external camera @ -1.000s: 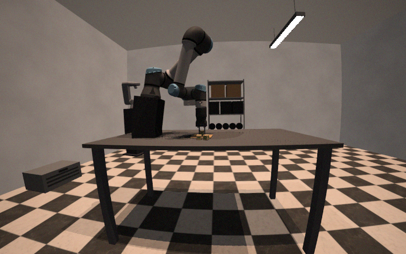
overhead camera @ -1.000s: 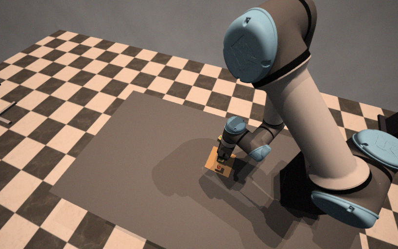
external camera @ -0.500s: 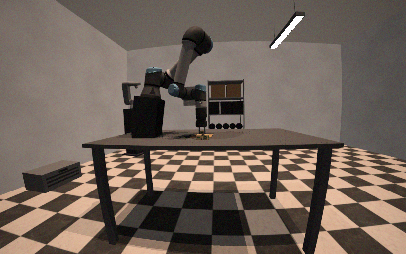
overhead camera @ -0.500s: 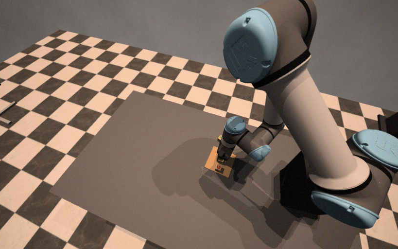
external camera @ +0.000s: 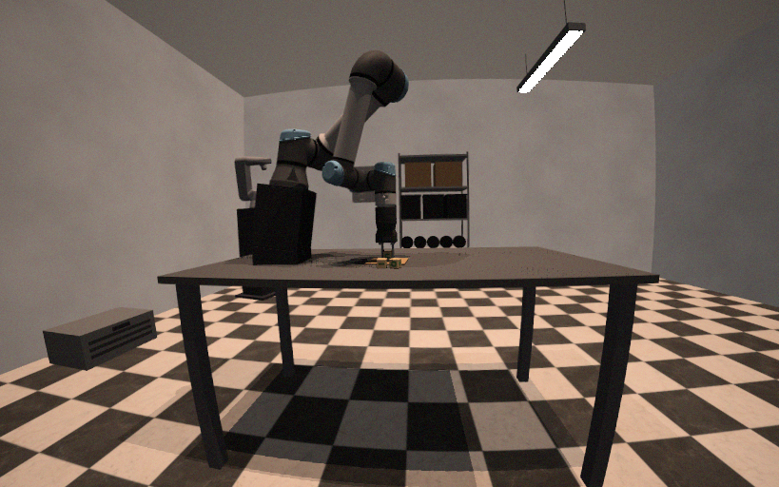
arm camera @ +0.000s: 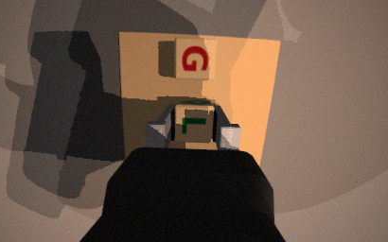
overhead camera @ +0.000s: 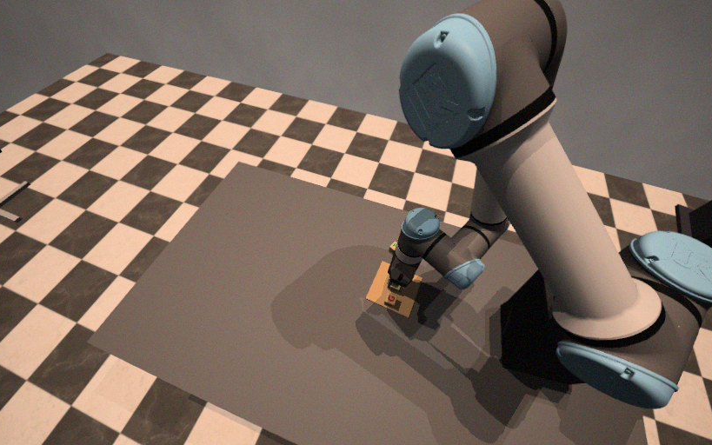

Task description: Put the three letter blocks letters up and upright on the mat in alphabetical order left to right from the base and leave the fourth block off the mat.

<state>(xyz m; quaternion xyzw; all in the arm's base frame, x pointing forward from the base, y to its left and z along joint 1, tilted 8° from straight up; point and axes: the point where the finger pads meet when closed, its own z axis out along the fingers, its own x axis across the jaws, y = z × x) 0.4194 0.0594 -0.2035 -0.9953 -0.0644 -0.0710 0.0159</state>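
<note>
Right now my hand is 20 mm above the orange mat.
</note>
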